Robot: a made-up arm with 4 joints.
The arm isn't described. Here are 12 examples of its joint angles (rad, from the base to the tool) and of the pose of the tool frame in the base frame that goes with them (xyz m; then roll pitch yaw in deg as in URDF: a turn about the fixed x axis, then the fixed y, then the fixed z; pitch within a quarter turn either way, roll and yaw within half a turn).
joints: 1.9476 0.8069 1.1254 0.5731
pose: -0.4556 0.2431 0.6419 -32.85 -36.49 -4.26
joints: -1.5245 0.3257 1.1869 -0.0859
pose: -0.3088 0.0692 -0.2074 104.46 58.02 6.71
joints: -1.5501 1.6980 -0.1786 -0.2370
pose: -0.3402 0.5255 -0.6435 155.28 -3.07 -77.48
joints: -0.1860 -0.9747 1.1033 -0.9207
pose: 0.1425 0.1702 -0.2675 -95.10 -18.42 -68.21
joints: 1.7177 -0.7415 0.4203 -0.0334
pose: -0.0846 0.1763 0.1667 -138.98 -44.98 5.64
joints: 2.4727 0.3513 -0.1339 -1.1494
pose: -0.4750 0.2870 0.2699 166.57 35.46 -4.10
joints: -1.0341 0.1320 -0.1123 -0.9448
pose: -0.4109 0.0975 -0.0723 12.65 -22.78 -3.35
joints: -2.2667 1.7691 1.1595 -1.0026
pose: -0.4361 0.5877 -0.3113 159.34 20.25 1.11
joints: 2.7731 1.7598 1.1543 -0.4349
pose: -0.4124 0.7358 0.4964 -97.76 0.18 14.12
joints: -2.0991 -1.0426 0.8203 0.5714
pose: -0.1071 0.2452 0.0283 126.25 68.65 46.45
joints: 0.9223 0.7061 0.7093 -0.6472
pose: -0.3958 0.0195 0.3715 -55.66 -25.20 -2.52
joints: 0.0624 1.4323 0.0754 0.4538
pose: -0.2401 -0.5713 -0.2022 72.81 -46.31 21.06
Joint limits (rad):
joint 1: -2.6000..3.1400
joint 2: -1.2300..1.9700
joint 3: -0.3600..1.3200
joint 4: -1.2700..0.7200
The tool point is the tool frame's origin. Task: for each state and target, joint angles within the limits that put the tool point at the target. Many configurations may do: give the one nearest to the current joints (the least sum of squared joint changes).
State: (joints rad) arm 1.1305 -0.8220 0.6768 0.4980
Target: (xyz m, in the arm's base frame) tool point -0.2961 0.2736 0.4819
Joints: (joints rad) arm 1.7694 -0.2199 0.3467 0.7200
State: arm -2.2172 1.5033 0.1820 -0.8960
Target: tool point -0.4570 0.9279 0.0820
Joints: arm -2.5712 1.8601 -0.0196 -0.7892
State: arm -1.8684 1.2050 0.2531 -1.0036
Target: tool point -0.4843 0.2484 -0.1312
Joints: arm -1.5743 0.6768 0.1814 -1.2700
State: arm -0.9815 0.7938 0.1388 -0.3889
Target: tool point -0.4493 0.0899 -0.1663
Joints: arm -1.2553 0.5289 0.1761 -0.8660
